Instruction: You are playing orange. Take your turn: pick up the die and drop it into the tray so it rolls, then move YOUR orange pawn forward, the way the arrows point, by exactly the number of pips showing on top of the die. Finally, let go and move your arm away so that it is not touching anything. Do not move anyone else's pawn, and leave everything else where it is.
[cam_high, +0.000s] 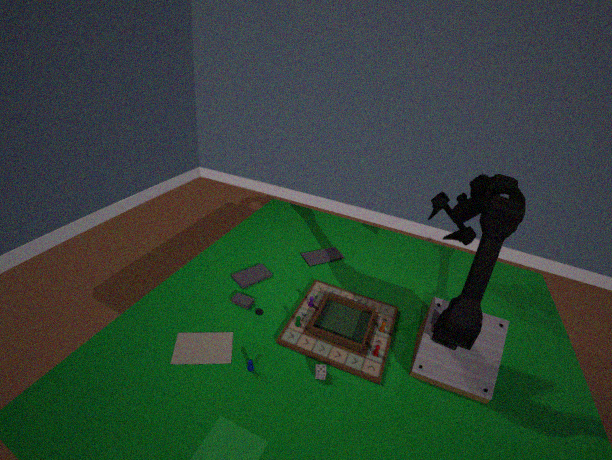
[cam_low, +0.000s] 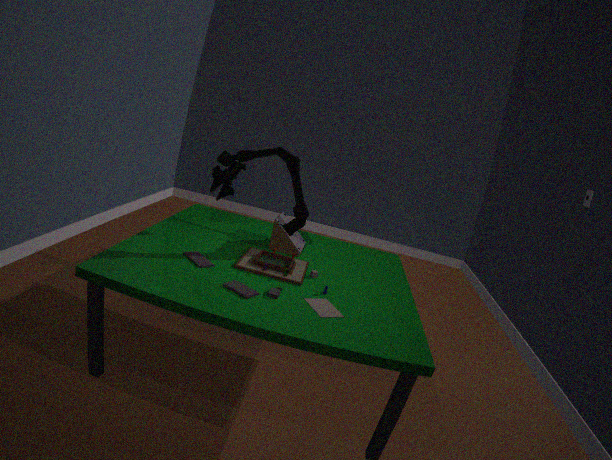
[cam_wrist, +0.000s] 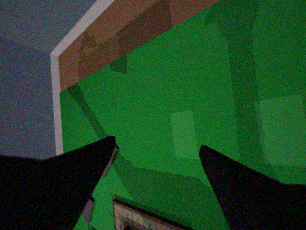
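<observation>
Right now the die is 580 mm to the left of my gripper tip, 180 mm below it and 140 mm ahead of it. Also, from my gripper tip: red pawn (460 mm to the left, 170 mm below, 40 mm ahead); orange pawn (370 mm to the left, 170 mm below, 50 mm ahead); sunken tray (400 mm to the left, 190 mm below, 160 mm ahead).
</observation>
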